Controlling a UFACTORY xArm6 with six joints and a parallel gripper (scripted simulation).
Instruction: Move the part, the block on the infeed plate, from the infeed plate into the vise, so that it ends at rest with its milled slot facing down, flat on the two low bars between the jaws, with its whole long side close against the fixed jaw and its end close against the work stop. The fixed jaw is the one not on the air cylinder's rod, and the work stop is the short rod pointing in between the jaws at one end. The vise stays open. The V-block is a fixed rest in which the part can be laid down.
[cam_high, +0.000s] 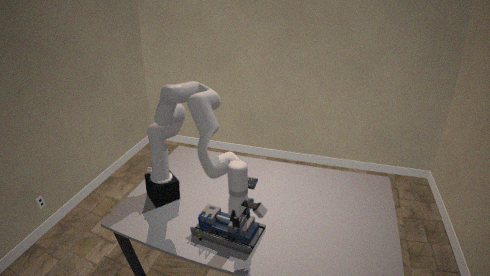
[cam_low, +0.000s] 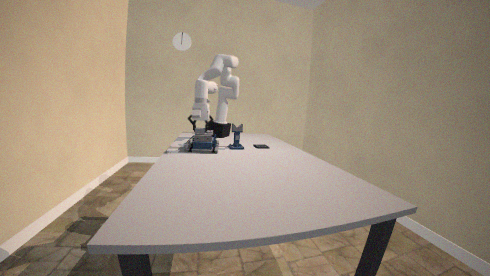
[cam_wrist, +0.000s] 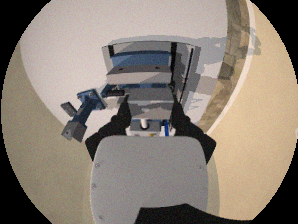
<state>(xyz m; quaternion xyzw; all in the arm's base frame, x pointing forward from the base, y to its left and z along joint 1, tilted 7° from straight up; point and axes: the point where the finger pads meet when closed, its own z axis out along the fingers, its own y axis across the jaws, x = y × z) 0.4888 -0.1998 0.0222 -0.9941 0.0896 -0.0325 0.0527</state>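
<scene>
Right now the part is 2 cm below my hand. The rest, counted from my hand: vise: 6 cm behind, 3 cm to the left, 9 cm below; then dark infeed plate: 7 cm behind, 43 cm to the left, 12 cm below.
</scene>
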